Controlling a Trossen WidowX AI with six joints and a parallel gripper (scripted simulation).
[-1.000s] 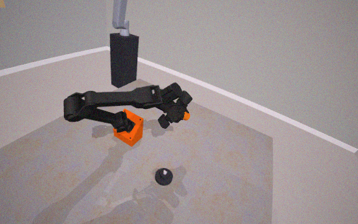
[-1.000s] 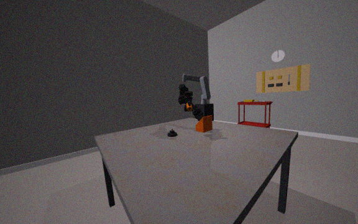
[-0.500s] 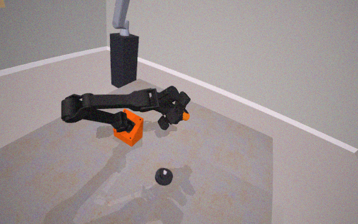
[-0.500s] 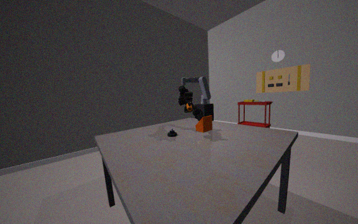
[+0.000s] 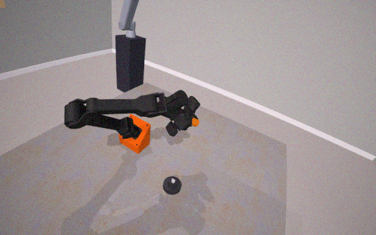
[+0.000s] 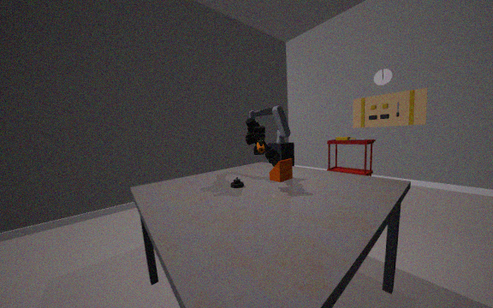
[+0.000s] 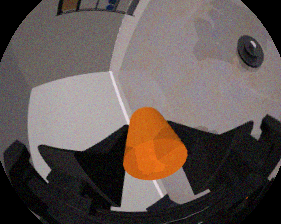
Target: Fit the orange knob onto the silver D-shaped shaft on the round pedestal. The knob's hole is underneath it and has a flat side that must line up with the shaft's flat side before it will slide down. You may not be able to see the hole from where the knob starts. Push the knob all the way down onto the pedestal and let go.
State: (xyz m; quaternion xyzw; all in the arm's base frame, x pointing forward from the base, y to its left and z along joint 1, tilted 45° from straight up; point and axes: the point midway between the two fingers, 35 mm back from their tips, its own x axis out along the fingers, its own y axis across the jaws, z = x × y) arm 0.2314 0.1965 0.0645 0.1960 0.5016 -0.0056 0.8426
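The round dark pedestal lies 21 cm below my gripper tip, 20 cm to the right of it and 5 cm ahead of it. From my gripper tip the other things lie so: orange knob (2 cm to the right, 2 cm behind, 2 cm above).
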